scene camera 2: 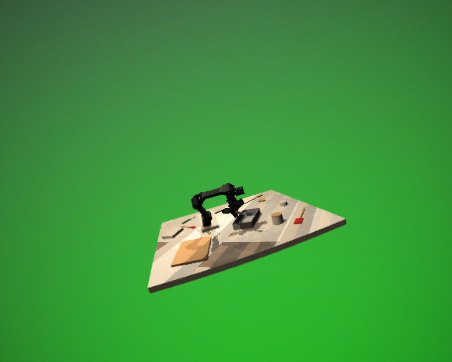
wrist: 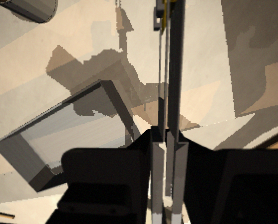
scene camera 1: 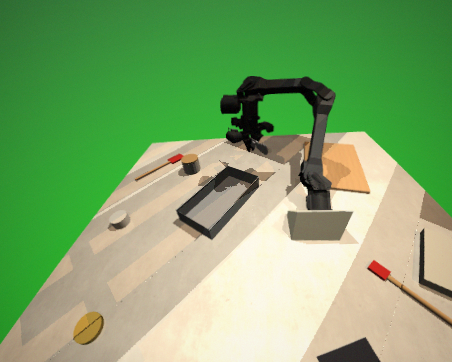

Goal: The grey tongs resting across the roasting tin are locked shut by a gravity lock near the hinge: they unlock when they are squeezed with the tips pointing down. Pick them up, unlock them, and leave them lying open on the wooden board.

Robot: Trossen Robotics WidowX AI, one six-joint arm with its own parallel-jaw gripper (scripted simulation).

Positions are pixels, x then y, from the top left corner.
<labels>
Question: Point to a wooden board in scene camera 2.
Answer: At 196,250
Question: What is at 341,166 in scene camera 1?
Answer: A wooden board.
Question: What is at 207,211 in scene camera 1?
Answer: A roasting tin.
</labels>
